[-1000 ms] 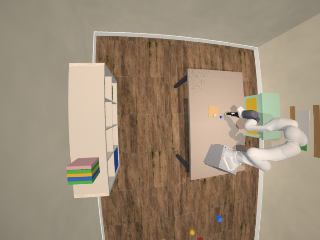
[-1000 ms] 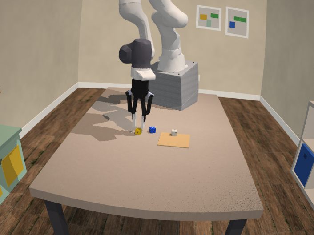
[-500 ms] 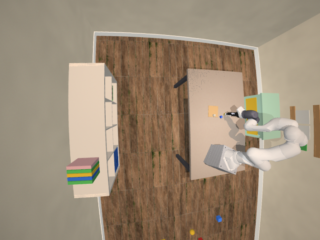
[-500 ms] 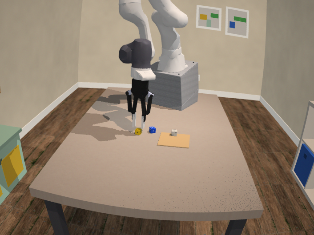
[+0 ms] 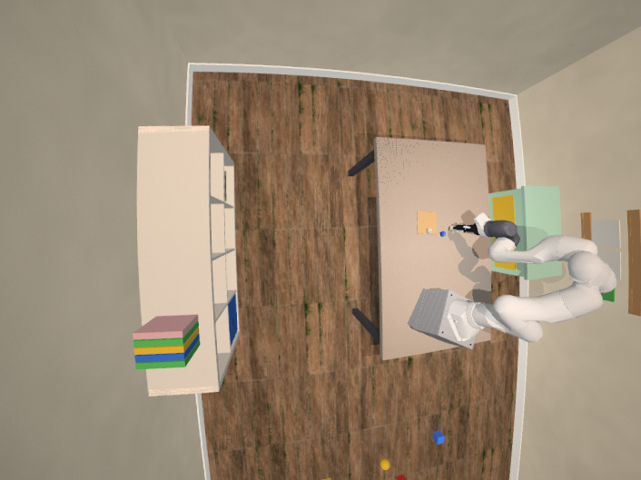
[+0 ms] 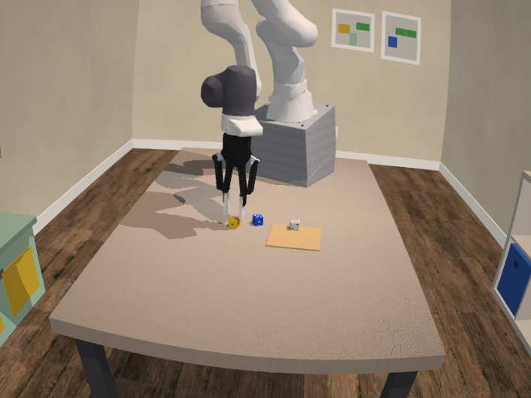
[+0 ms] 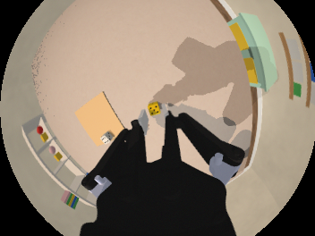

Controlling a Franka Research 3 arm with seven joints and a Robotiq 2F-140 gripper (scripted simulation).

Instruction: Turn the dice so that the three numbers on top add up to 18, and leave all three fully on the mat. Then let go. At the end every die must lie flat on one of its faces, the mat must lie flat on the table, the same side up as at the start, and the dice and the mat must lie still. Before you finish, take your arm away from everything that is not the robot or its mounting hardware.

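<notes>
My gripper is now 5 cm above the yellow die. The rest, counted from my hand: blue die: 7 cm to the left, 5 cm below, 2 cm behind; white die: 17 cm to the left, 5 cm below, 3 cm ahead; mat: 16 cm to the left, 7 cm ahead, 6 cm below.
</notes>
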